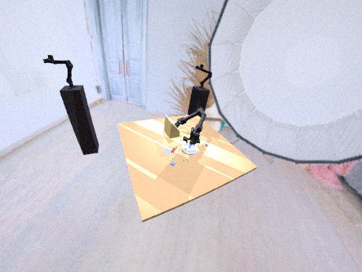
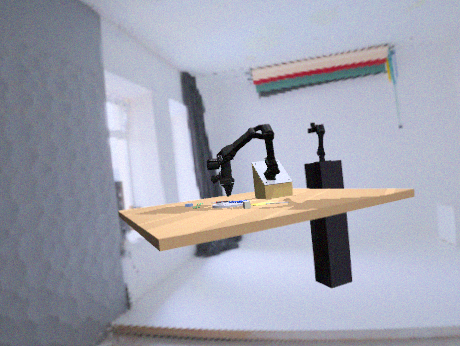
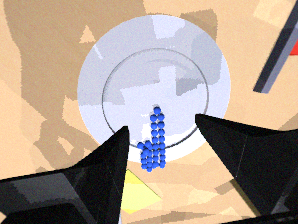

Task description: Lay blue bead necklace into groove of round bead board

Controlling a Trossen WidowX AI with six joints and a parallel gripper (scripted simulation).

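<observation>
The round bead board lies 4 cm below my gripper tip. The rest, counted from my gripper tip: yellow flat piece: 13 cm behind, 16 cm to the left, 5 cm below; red-and-grey object: 3 cm behind, 18 cm to the right, 5 cm below; white cylinder: 24 cm to the left, 3 cm below.
</observation>
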